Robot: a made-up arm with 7 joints. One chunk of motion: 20 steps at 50 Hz.
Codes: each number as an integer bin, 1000 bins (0 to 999) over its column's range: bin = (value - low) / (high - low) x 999, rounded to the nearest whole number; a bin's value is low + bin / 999 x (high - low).
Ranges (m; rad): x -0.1..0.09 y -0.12..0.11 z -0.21..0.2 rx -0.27..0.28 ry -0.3..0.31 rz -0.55..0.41
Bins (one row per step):
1: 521 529 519 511 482 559
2: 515 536 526 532 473 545
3: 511 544 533 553 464 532
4: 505 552 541 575 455 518
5: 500 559 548 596 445 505
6: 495 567 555 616 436 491
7: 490 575 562 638 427 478
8: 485 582 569 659 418 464
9: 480 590 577 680 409 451
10: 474 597 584 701 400 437
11: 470 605 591 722 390 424
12: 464 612 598 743 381 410
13: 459 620 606 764 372 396
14: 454 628 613 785 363 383
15: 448 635 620 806 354 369
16: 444 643 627 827 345 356
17: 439 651 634 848 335 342
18: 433 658 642 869 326 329
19: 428 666 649 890 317 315
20: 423 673 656 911 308 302
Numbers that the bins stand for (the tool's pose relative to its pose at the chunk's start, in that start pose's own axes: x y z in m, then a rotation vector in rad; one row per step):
1: -0.0009 0.0018 0.0030 0.0113 -0.0057 -0.0128
2: -0.0021 0.0034 0.0059 0.0229 -0.0112 -0.0263
3: -0.0028 0.0052 0.0087 0.0345 -0.0167 -0.0388
4: -0.0040 0.0071 0.0120 0.0466 -0.0222 -0.0522
5: -0.0049 0.0087 0.0149 0.0581 -0.0283 -0.0647
6: -0.0059 0.0105 0.0178 0.0691 -0.0338 -0.0782
7: -0.0068 0.0124 0.0207 0.0813 -0.0393 -0.0907
8: -0.0078 0.0140 0.0235 0.0928 -0.0448 -0.1041
9: -0.0087 0.0158 0.0268 0.1044 -0.0503 -0.1166
10: -0.0098 0.0174 0.0297 0.1159 -0.0558 -0.1301
11: -0.0106 0.0193 0.0326 0.1275 -0.0619 -0.1426
12: -0.0118 0.0209 0.0354 0.1391 -0.0674 -0.1560
13: -0.0127 0.0227 0.0387 0.1506 -0.0729 -0.1695
14: -0.0137 0.0246 0.0416 0.1622 -0.0783 -0.1820
15: -0.0148 0.0262 0.0445 0.1737 -0.0838 -0.1954
16: -0.0156 0.0280 0.0473 0.1853 -0.0893 -0.2079
17: -0.0165 0.0299 0.0502 0.1969 -0.0954 -0.2214
18: -0.0176 0.0315 0.0535 0.2084 -0.1009 -0.2338
19: -0.0186 0.0333 0.0564 0.2200 -0.1064 -0.2473
20: -0.0195 0.0349 0.0592 0.2316 -0.1119 -0.2598

